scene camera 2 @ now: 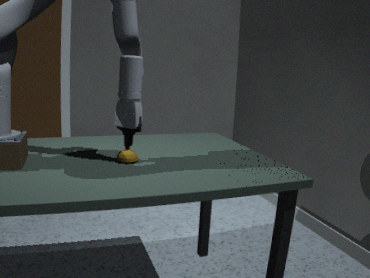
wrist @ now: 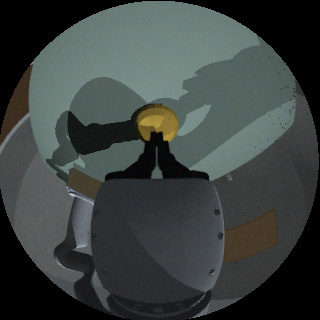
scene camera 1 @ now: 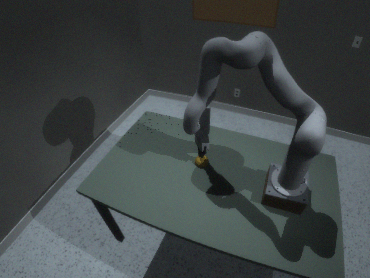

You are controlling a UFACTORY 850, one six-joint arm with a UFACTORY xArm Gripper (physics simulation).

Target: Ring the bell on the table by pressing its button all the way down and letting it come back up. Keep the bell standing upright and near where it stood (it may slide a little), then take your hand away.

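The bell, a yellow dome (scene camera 1: 201, 161) (scene camera 2: 127, 156) (wrist: 159, 120), stands upright on the green table (scene camera 1: 135, 180) (scene camera 2: 170, 187) (wrist: 150, 50). My gripper (scene camera 1: 202, 154) (scene camera 2: 128, 148) (wrist: 156, 139) is shut and empty, pointing down. Its fingertips are right at the top middle of the dome in scene camera 2, where the button is. The button itself is hidden behind the fingertips, so how far it is pressed cannot be told.
The arm's base block (scene camera 1: 282, 202) (scene camera 2: 14, 152) stands on the table at one end, beyond the bell. A wall (scene camera 1: 60, 50) rises past the table's far end. Dark shadows of the arm lie across the table around the bell.
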